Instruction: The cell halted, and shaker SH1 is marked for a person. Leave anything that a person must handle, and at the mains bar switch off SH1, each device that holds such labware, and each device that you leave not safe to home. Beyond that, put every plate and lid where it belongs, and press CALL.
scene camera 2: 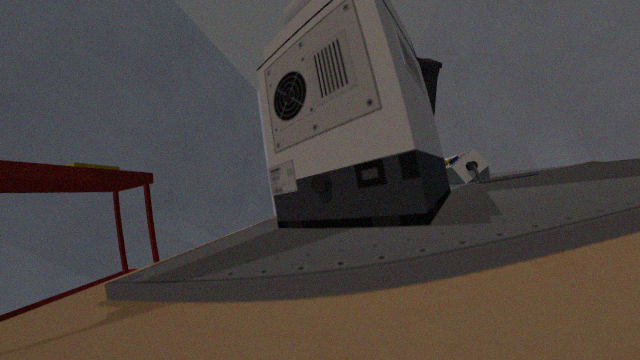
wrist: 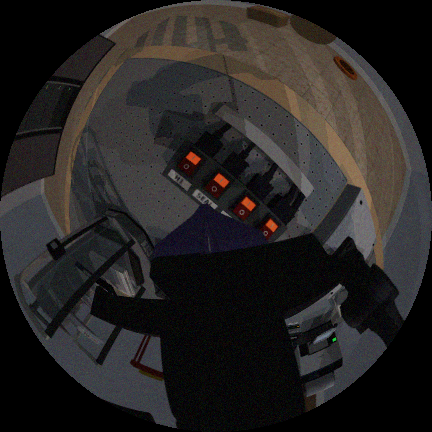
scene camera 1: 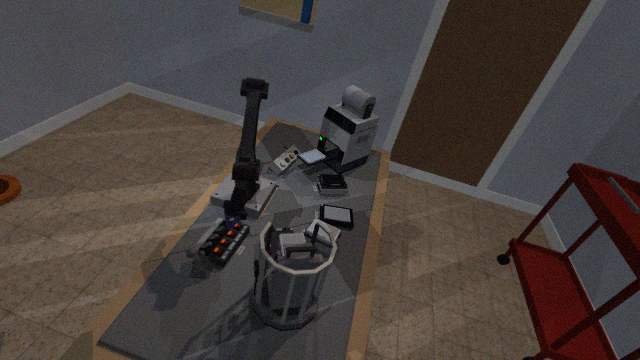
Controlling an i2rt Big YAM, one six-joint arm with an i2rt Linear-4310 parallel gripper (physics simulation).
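Observation:
The mains bar lies on the grey table plate left of the plate hotel. Its four rocker switches glow orange in the wrist view; the first is labelled H1 and the second SEAL. My gripper is shut and empty, and hangs just over the bar's end near the arm base. Its fingers hide the labels of the third switch and the fourth switch. A dark shaker and a second one with a pale plate stand mid-table. A white plate rests on the sealer's tray.
The sealer stands at the far end with a green light. A button box lies beside it. The round plate hotel stands close to the bar's right, with a tilted plate behind it. A red cart stands off the table.

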